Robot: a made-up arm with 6 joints. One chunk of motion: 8 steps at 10 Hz.
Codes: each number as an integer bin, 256 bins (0 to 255) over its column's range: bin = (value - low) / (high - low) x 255, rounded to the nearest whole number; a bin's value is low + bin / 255 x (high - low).
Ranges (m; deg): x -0.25..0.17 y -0.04..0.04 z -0.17..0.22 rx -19..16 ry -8..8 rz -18..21
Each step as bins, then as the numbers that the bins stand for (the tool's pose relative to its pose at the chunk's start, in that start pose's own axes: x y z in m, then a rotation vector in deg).
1 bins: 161 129 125 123 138 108
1 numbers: 0.0152 0.0005 0.0212 -2.12 0.66 -1.48
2 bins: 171 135 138 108 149 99
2 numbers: 0.0316 0.0024 0.0411 -4.18 1.35 -2.86
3 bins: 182 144 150 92 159 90
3 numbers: 0.0498 0.0052 0.0594 -6.37 1.98 -4.24
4 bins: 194 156 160 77 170 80
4 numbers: 0.0695 0.0089 0.0747 -8.43 2.67 -5.76
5 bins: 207 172 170 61 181 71
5 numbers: 0.0909 0.0140 0.0900 -10.63 3.36 -7.14
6 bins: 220 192 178 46 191 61
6 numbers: 0.1124 0.0202 0.1022 -12.69 3.98 -8.67
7 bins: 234 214 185 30 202 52
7 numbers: 0.1354 0.0271 0.1129 -14.88 4.67 -10.05
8 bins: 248 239 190 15 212 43
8 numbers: 0.1585 0.0350 0.1206 -16.94 5.30 -11.42
